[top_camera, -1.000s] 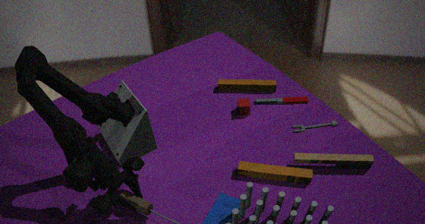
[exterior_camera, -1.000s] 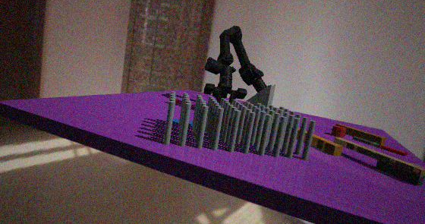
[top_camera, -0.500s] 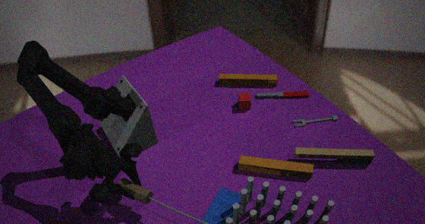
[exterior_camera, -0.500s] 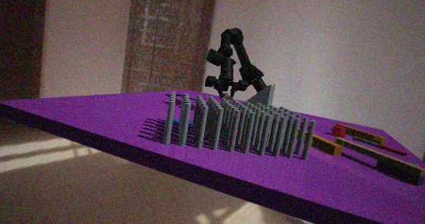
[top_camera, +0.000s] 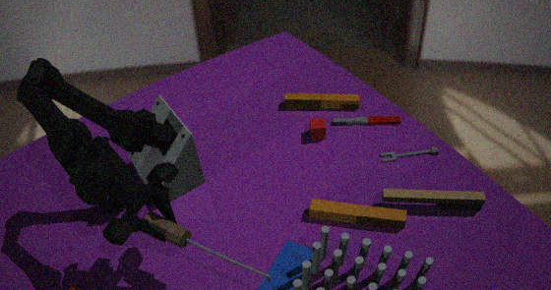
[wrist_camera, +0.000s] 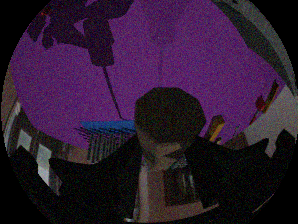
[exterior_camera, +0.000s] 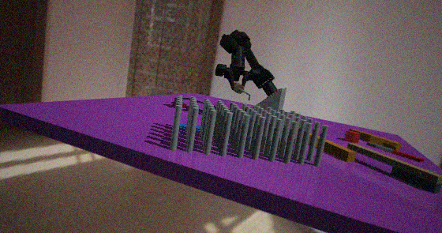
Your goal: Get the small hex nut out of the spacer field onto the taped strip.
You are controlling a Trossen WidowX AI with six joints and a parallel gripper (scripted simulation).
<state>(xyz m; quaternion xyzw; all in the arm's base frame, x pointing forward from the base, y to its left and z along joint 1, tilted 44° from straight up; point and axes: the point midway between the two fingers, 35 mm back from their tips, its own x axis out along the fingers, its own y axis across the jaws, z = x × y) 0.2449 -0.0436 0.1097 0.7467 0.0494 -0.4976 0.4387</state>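
Now: the small red thing 7 cm behind my gripper tip, 27 cm to the right of it and 12 cm below it. From my gripper tip the other things lie so: red block: 17 cm behind, 47 cm to the left, 11 cm below; then blue taped strip: 20 cm ahead, 7 cm to the left, 13 cm below; then thin rod: 9 cm ahead, 5 cm to the left.
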